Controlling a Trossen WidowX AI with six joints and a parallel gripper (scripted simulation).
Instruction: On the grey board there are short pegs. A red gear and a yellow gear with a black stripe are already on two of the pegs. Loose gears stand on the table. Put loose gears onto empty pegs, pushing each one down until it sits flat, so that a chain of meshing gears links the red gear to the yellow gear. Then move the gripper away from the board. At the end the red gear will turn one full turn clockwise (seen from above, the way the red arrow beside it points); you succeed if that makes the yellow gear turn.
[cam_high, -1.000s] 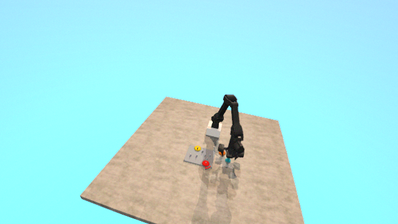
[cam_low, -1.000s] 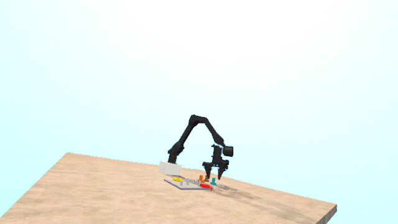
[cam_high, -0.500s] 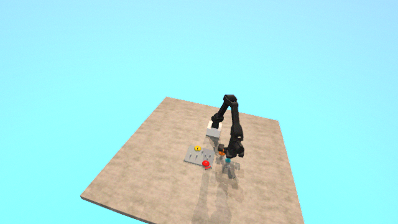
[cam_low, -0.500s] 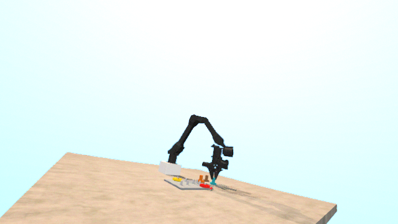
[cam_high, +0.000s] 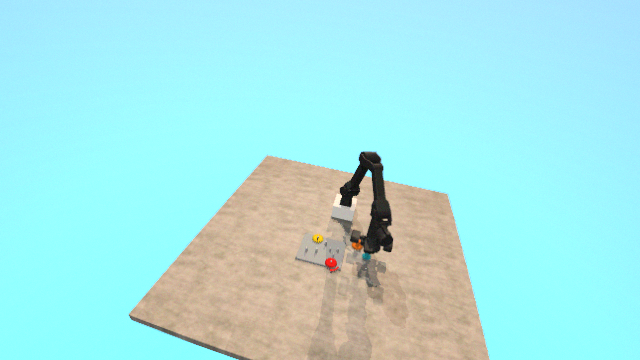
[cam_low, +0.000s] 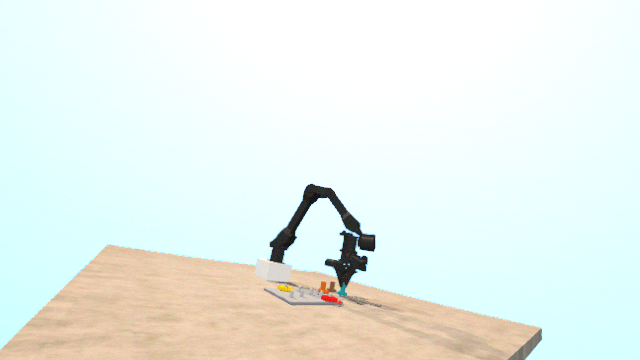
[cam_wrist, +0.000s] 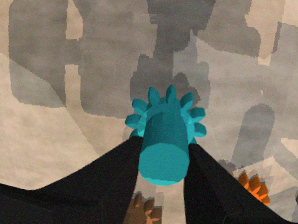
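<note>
Right now the red gear is 16 cm to the right of my gripper tip, 9 cm ahead of it and 2 cm below it. Round my gripper tip: brown gear: 8 cm behind, 2 cm to the left, 2 cm below; then teal gear: 1 cm below; then orange gear: 6 cm behind, 5 cm to the right, 2 cm below.
</note>
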